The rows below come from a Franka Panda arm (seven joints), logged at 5 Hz.
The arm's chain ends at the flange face. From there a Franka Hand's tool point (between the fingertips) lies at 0.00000 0.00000 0.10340 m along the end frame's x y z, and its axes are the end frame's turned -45 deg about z.
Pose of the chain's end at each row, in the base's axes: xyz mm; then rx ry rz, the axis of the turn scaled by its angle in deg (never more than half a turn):
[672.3 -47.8 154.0 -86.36 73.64 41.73]
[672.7 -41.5 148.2 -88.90 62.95 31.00]
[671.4 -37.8 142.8 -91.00 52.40 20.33]
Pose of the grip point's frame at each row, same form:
[687.7 48.4 119.5 -104.45 33.85 11.93]
[694.5 55.0 118.2 -104.22 23.68 0.09]
[698.3 58.8 117.5 -103.57 13.51 -11.47]

